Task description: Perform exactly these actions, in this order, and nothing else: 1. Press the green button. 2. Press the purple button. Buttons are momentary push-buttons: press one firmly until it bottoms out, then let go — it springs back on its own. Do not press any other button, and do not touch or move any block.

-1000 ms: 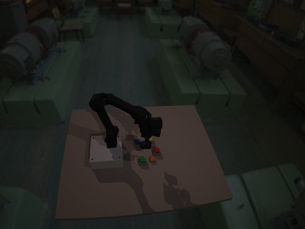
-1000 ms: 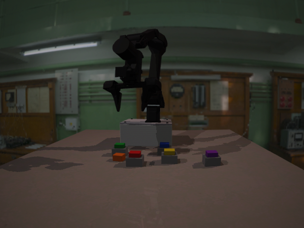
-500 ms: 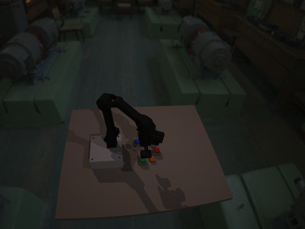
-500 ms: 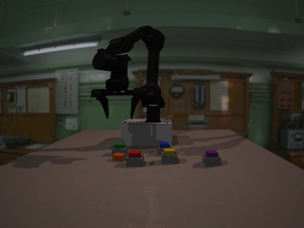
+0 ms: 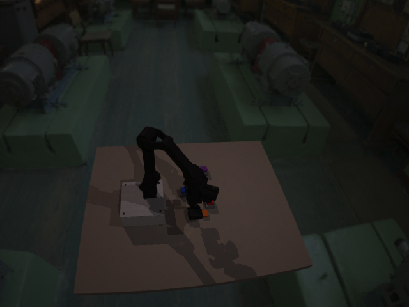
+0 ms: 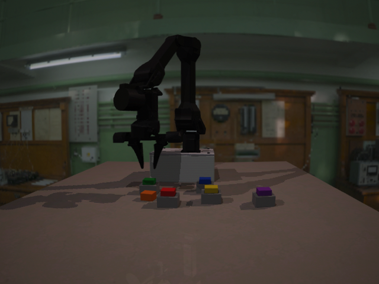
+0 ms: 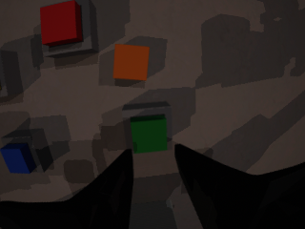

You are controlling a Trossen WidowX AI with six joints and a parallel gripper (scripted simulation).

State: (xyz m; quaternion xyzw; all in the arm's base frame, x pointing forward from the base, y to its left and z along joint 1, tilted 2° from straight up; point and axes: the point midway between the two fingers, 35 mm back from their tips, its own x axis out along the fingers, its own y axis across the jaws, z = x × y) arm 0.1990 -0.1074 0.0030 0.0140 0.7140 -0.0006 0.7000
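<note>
My gripper tip is now 40 mm above the green button. From my gripper tip the other things lie so: red button 110 mm ahead, 70 mm to the left, 40 mm below; blue button 150 mm to the left, 40 mm below, 20 mm behind; orange block 70 mm ahead, 60 mm below, 10 mm to the left.
</note>
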